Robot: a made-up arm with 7 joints. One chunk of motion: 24 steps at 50 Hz.
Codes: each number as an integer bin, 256 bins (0 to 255) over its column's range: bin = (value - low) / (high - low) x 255, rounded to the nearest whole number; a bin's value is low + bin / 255 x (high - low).
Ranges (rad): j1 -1.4..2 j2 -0.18..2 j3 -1.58..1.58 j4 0..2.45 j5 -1.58..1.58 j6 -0.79..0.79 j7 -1.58..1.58
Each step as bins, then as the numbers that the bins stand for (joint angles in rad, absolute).
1 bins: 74 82 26 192 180 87 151
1 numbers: -0.4133 0.5210 -1.2578 1.8447 0.6506 -0.2509 0.2912
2 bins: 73 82 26 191 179 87 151
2 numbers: -0.4267 0.5210 -1.2578 1.8351 0.6382 -0.2509 0.2912
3 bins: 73 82 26 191 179 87 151
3 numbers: -0.4267 0.5210 -1.2578 1.8351 0.6382 -0.2509 0.2912
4 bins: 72 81 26 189 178 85 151
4 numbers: -0.4400 0.5125 -1.2578 1.8159 0.6258 -0.2633 0.2912
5 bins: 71 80 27 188 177 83 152
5 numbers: -0.4533 0.5039 -1.2454 1.8063 0.6134 -0.2757 0.3036
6 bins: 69 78 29 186 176 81 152
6 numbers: -0.4800 0.4868 -1.2206 1.7871 0.6010 -0.2881 0.3036
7 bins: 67 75 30 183 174 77 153
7 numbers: -0.5067 0.4612 -1.2082 1.7582 0.5762 -0.3129 0.3160
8 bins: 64 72 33 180 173 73 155
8 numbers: -0.5467 0.4355 -1.1711 1.7294 0.5638 -0.3377 0.3408
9 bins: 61 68 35 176 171 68 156
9 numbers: -0.5867 0.4013 -1.1463 1.6910 0.5391 -0.3687 0.3532
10 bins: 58 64 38 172 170 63 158
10 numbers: -0.6267 0.3671 -1.1091 1.6525 0.5267 -0.3996 0.3780
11 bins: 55 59 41 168 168 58 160
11 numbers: -0.6667 0.3244 -1.0719 1.6141 0.5019 -0.4306 0.4027
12 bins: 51 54 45 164 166 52 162
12 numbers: -0.7200 0.2816 -1.0224 1.5757 0.4771 -0.4678 0.4275
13 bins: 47 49 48 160 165 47 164
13 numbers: -0.7733 0.2389 -0.9852 1.5373 0.4647 -0.4988 0.4523
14 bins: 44 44 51 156 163 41 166
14 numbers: -0.8133 0.1962 -0.9480 1.4988 0.4399 -0.5360 0.4771
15 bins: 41 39 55 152 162 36 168
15 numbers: -0.8533 0.1534 -0.8984 1.4604 0.4275 -0.5669 0.5019
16 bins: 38 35 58 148 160 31 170
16 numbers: -0.8933 0.1192 -0.8613 1.4220 0.4027 -0.5979 0.5267
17 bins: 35 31 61 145 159 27 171
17 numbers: -0.9333 0.0850 -0.8241 1.3931 0.3904 -0.6227 0.5391
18 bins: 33 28 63 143 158 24 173
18 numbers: -0.9600 0.0594 -0.7993 1.3739 0.3780 -0.6413 0.5638
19 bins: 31 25 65 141 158 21 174
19 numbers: -0.9867 0.0337 -0.7745 1.3547 0.3780 -0.6599 0.5762
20 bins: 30 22 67 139 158 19 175
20 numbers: -1.0000 0.0081 -0.7497 1.3355 0.3780 -0.6723 0.5886
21 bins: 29 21 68 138 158 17 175
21 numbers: -1.0133 -0.0005 -0.7373 1.3259 0.3780 -0.6847 0.5886
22 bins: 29 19 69 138 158 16 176
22 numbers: -1.0133 -0.0176 -0.7249 1.3259 0.3780 -0.6909 0.6010
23 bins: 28 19 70 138 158 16 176
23 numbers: -1.0267 -0.0176 -0.7125 1.3259 0.3780 -0.6909 0.6010
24 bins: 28 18 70 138 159 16 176
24 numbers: -1.0267 -0.0261 -0.7125 1.3259 0.3904 -0.6909 0.6010
